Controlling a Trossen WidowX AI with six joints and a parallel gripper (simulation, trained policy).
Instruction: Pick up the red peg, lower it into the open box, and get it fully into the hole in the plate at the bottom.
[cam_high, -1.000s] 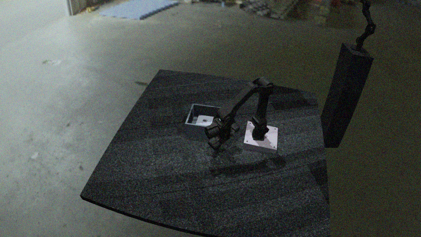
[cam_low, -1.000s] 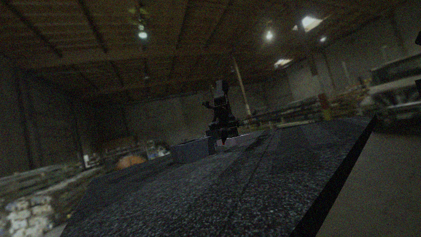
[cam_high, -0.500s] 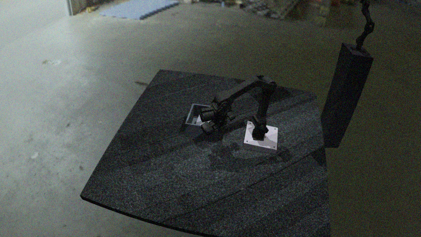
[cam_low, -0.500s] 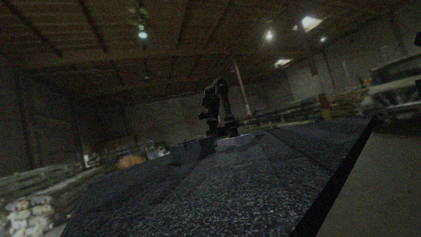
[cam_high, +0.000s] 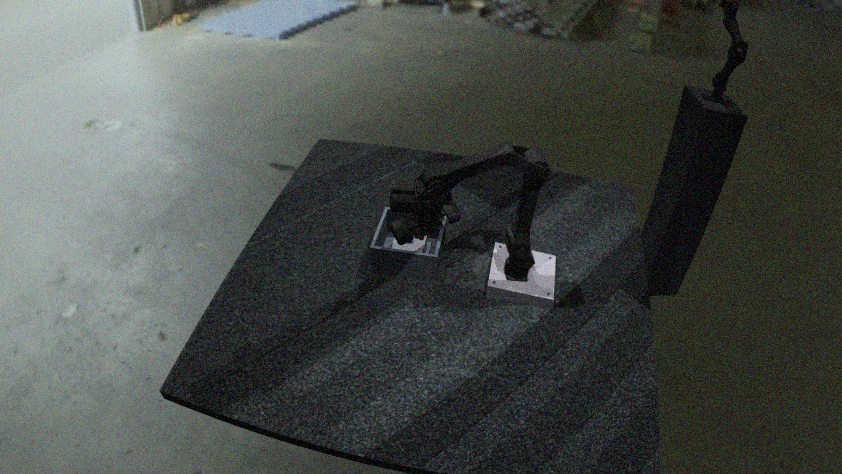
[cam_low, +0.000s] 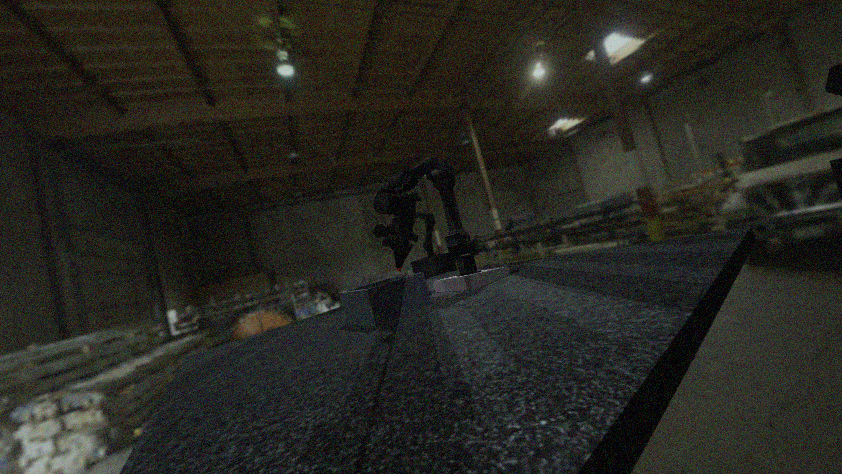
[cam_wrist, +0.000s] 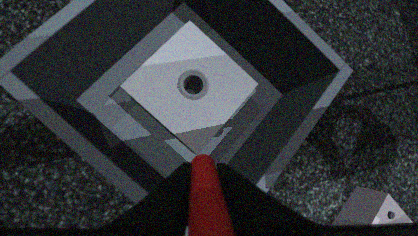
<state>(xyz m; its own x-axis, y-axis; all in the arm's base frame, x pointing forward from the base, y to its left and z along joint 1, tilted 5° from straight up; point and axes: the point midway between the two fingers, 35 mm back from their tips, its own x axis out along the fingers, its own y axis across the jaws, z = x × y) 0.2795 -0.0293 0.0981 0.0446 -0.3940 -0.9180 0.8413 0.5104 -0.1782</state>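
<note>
The grey box lies 30 mm ahead of my gripper tip, 60 mm to the right of it and 100 mm below it. Round my gripper tip: red peg (10 mm to the left, 30 mm above).
</note>
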